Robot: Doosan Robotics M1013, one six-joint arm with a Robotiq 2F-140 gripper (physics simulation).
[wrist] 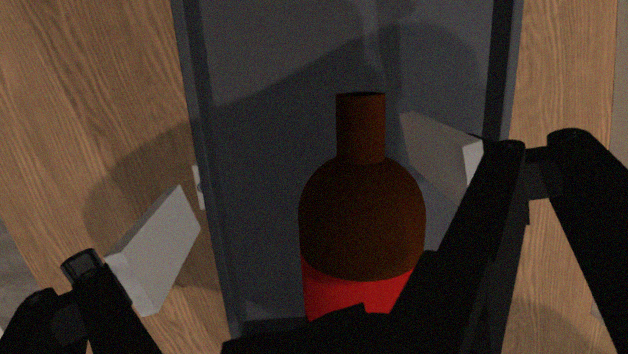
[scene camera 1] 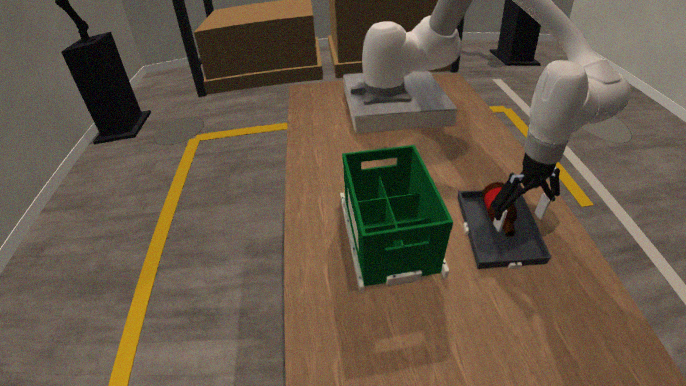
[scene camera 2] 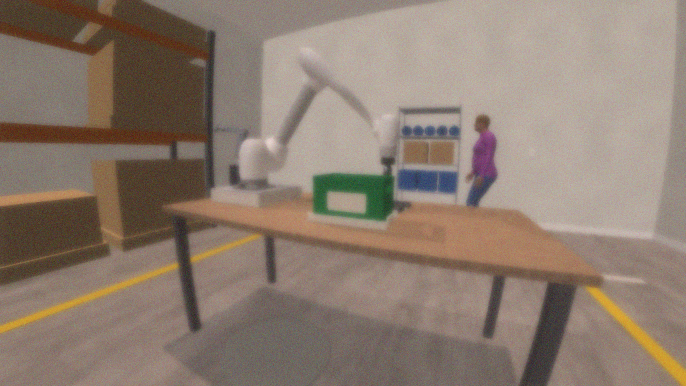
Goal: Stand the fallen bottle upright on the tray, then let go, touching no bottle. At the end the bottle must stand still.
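Frame: origin at the arm's base, x right, y ahead, z up, level; millimetres.
Where they show: gripper, fingertip midpoint: (wrist: 295, 173) (scene camera 1: 518, 221); arm's base, origin of the base link: (scene camera 1: 383, 92) (scene camera 2: 254, 188).
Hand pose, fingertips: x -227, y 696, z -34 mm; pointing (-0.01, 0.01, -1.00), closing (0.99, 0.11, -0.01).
Observation:
Things, the pixels of their top centre, and the offset from my fingertips. Level surfaces: height alone.
- brown bottle with a red label, middle of its top: (wrist: 375, 262) (scene camera 1: 505, 201) dx +31, dy -39, dz +41 mm
- green divided crate, middle of its top: (scene camera 1: 392, 184) (scene camera 2: 355, 175) dx +337, dy -44, dz +137 mm
- wooden table, its level: dz -38 mm
The brown bottle with a red label (scene camera 1: 492, 196) (wrist: 362, 220) lies on its side in the dark grey tray (scene camera 1: 495, 251) (wrist: 270, 225). Its neck points to the table's front end in scene camera 1, and up in the wrist view. My gripper (scene camera 1: 521, 213) (wrist: 295, 173) is open and empty, low above the tray. In the wrist view the bottle shows between the fingers, nearer the right pad; the left pad is outside the tray's side. A finger hides part of the bottle in scene camera 1, and black gripper parts hide its base in the wrist view. I cannot tell whether they touch.
A green divided crate (scene camera 1: 405, 255) (scene camera 2: 354, 182) stands beside the tray in white corner brackets on the wooden table (scene camera 1: 320, 320) (scene camera 2: 480, 245). The arm's grey base block (scene camera 1: 405, 120) (scene camera 2: 257, 195) is at the table's far end. A person (scene camera 2: 484, 155) stands beyond the table.

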